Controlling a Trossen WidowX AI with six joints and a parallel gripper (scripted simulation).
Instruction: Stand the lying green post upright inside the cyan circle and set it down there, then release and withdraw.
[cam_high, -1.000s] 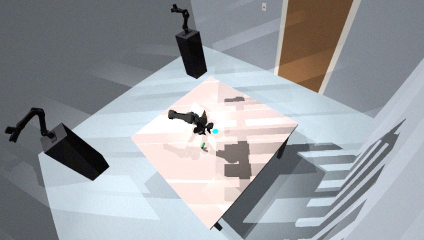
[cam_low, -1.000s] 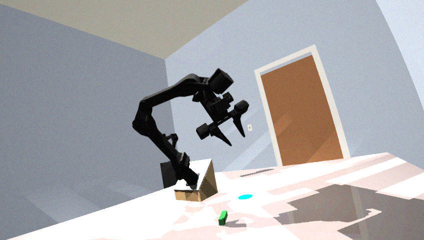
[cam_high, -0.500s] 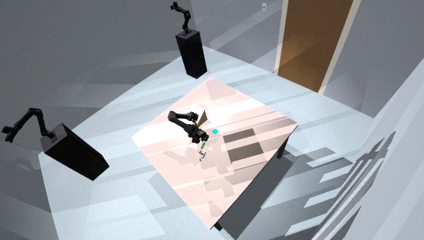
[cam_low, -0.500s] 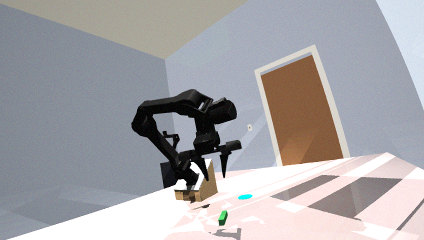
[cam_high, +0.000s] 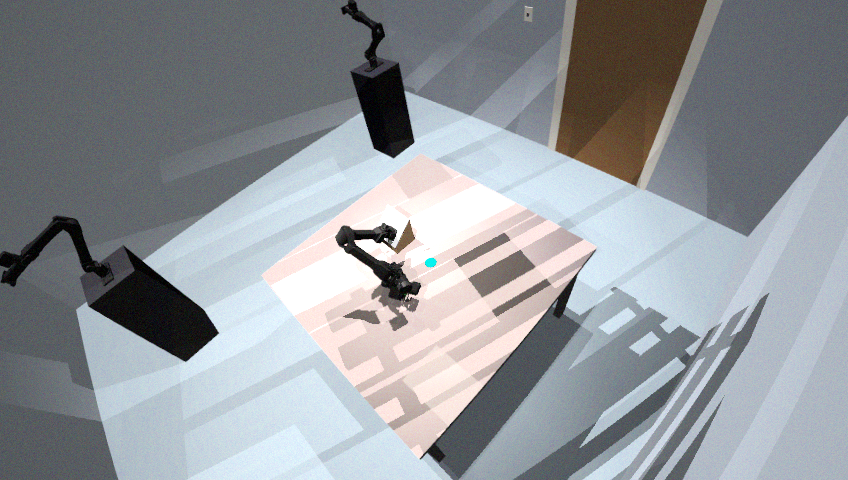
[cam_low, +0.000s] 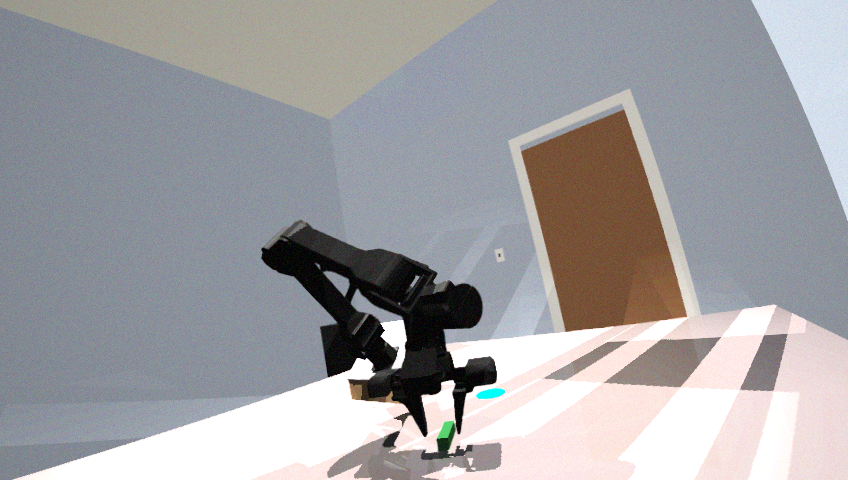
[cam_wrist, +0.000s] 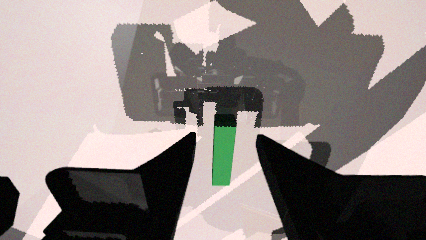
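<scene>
Right now the green post is 10 mm behind my gripper tip, 20 mm to the left of it and 10 mm below it. Also, from my gripper tip: cyan circle 30 mm behind, 220 mm to the left, 20 mm below.
</scene>
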